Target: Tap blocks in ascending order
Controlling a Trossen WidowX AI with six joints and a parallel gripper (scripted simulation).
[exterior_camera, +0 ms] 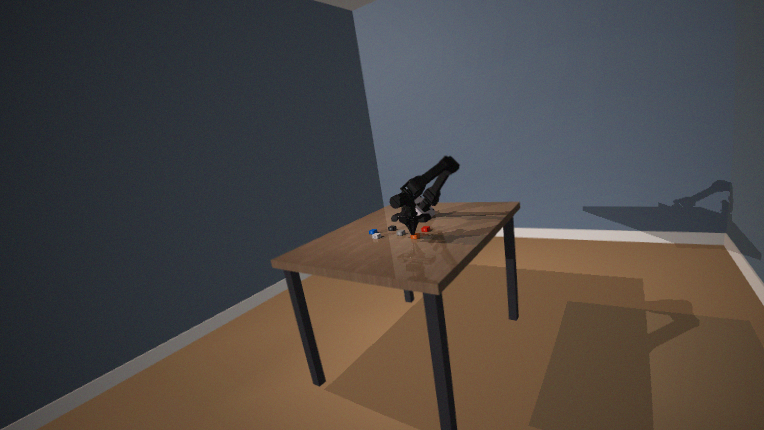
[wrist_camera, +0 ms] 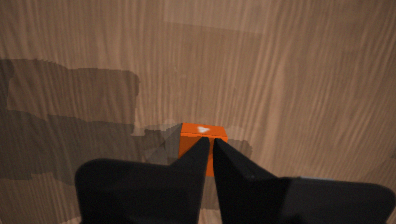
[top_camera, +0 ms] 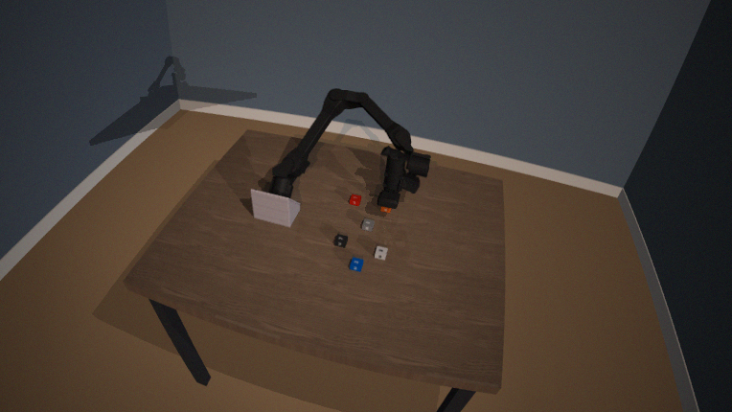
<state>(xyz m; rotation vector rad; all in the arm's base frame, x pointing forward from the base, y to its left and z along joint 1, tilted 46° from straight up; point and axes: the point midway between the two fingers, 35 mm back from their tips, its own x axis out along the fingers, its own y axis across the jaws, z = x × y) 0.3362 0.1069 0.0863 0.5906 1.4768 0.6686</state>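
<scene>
Now: gripper tip 10 mm past the orange block and 10 mm above it. Round my gripper tip: grey block (40 mm behind, 100 mm to the right, 10 mm below); white block (20 mm ahead, 200 mm to the right, 10 mm below); red block (120 mm behind, 10 mm below).
</scene>
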